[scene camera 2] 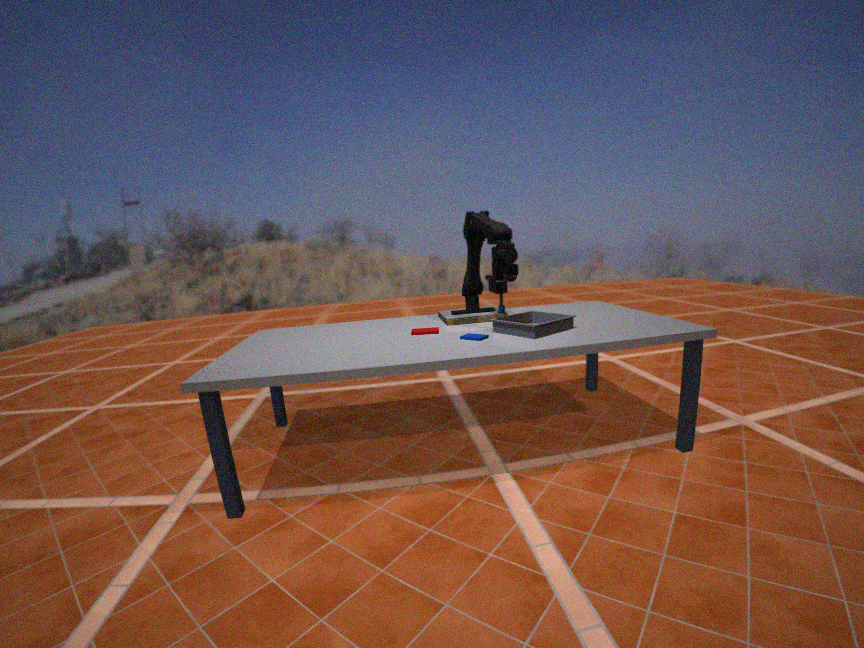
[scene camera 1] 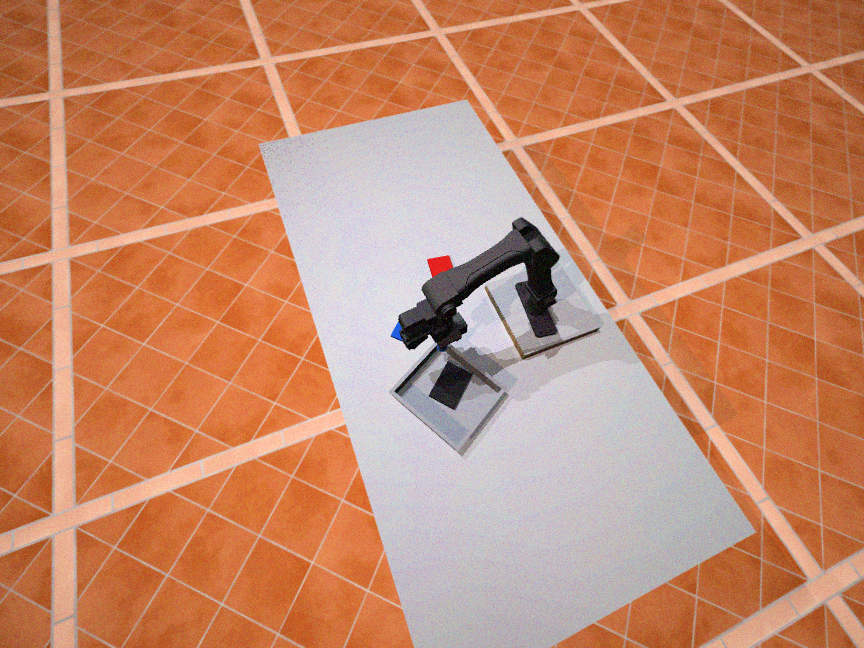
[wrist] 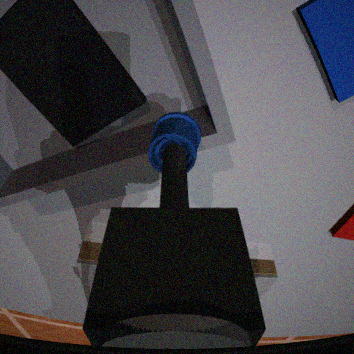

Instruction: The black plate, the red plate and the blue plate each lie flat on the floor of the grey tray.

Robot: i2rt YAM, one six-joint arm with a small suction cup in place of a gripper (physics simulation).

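Frame: origin at the arm's base, x ahead, y left, z up, level; metres.
Seen in the pictures: hand at its tool point: point(scene camera 2: 501, 312) point(wrist: 174, 133); arm's base at its link origin: point(scene camera 2: 473, 312) point(scene camera 1: 535, 308).
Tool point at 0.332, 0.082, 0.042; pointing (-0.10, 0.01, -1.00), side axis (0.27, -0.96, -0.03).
Note:
Offsets run from my tool point to a thing's top centre, as dx, dy, dz. Level surfaces: height alone.
The black plate {-0.007, +0.095, -0.062} point(scene camera 1: 451, 385) point(wrist: 65, 70) lies flat on the floor of the grey tray {+0.011, +0.119, -0.024} point(scene camera 1: 427, 417) point(scene camera 2: 533, 329) point(wrist: 60, 167). The red plate {-0.084, -0.299, -0.063} point(scene camera 1: 439, 265) point(scene camera 2: 425, 331) point(wrist: 346, 229) lies on the table outside the tray. The blue plate {+0.084, -0.117, -0.064} point(scene camera 1: 396, 332) point(scene camera 2: 474, 336) point(wrist: 332, 42) lies flat on the table beside the tray; the arm covers part of it in scene camera 1. My suction cup point(scene camera 1: 441, 347) point(scene camera 2: 501, 310) point(wrist: 175, 135) is blue and carries no plate. It hangs above the tray's wall near one corner. The black plate does not show in scene camera 2.
The arm's base stands on a pale board with a wooden edge point(scene camera 1: 505, 324) point(scene camera 2: 478, 318) point(wrist: 264, 268), near the tray. The arm reaches over the table between the board and the tray. The table {dz -0.074} point(scene camera 1: 558, 488) point(scene camera 2: 314, 355) has its long edge beyond the blue plate.

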